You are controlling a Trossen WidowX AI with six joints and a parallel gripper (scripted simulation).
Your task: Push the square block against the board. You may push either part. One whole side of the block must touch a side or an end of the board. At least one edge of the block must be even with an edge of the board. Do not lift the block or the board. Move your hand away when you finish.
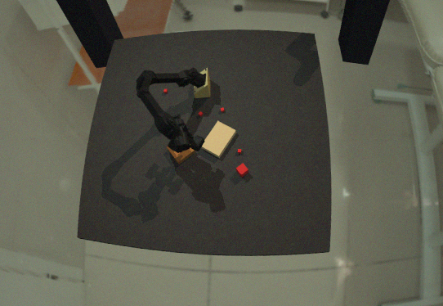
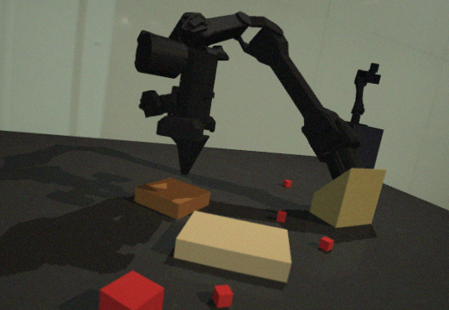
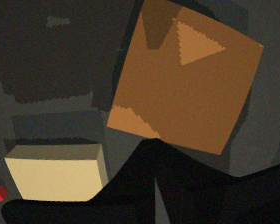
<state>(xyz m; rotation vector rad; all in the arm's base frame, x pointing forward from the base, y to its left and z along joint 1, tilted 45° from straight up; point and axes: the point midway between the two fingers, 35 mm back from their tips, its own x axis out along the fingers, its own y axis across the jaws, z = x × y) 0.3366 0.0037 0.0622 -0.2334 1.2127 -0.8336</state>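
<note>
The square brown block lies 4 cm to the right of my gripper tip and 6 cm below it. The rest, counted from my gripper tip: red cube 10 cm ahead, 25 cm to the left, 5 cm below; then cream board 5 cm behind, 14 cm to the left, 6 cm below.
</note>
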